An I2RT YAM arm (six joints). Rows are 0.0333 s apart.
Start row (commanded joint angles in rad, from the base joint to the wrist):
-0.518 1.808 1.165 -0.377 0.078 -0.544
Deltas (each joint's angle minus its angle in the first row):
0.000 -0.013 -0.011 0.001 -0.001 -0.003
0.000 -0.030 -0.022 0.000 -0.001 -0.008
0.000 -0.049 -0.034 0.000 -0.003 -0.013
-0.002 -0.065 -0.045 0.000 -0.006 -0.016
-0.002 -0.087 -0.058 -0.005 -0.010 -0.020
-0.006 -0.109 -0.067 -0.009 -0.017 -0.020
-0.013 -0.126 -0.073 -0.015 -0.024 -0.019
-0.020 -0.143 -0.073 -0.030 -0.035 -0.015
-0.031 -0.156 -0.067 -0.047 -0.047 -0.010
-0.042 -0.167 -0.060 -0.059 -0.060 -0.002
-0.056 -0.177 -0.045 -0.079 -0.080 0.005
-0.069 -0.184 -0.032 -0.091 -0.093 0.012
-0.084 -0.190 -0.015 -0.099 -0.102 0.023
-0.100 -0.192 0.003 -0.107 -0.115 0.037
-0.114 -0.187 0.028 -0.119 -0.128 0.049
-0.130 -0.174 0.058 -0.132 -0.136 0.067
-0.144 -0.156 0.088 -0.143 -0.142 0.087
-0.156 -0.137 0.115 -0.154 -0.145 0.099
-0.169 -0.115 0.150 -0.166 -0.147 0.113
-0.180 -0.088 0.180 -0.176 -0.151 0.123
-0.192 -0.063 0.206 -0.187 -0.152 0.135
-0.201 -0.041 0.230 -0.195 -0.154 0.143
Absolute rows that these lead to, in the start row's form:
-0.518 1.795 1.154 -0.376 0.077 -0.547
-0.518 1.778 1.143 -0.377 0.077 -0.552
-0.518 1.759 1.131 -0.377 0.075 -0.557
-0.520 1.743 1.120 -0.377 0.072 -0.560
-0.520 1.721 1.107 -0.382 0.068 -0.564
-0.524 1.699 1.098 -0.386 0.061 -0.564
-0.531 1.682 1.092 -0.392 0.054 -0.563
-0.538 1.665 1.092 -0.407 0.043 -0.559
-0.549 1.652 1.098 -0.424 0.031 -0.554
-0.560 1.641 1.105 -0.436 0.018 -0.546
-0.574 1.631 1.120 -0.456 -0.002 -0.539
-0.587 1.624 1.133 -0.468 -0.015 -0.532
-0.602 1.618 1.150 -0.476 -0.024 -0.521
-0.618 1.616 1.168 -0.484 -0.037 -0.507
-0.632 1.621 1.193 -0.496 -0.050 -0.495
-0.648 1.634 1.223 -0.509 -0.058 -0.477
-0.662 1.652 1.253 -0.520 -0.064 -0.457
-0.674 1.671 1.280 -0.531 -0.067 -0.445
-0.687 1.693 1.315 -0.543 -0.069 -0.431
-0.698 1.720 1.345 -0.553 -0.073 -0.421
-0.710 1.745 1.371 -0.564 -0.074 -0.409
-0.719 1.767 1.395 -0.572 -0.076 -0.401

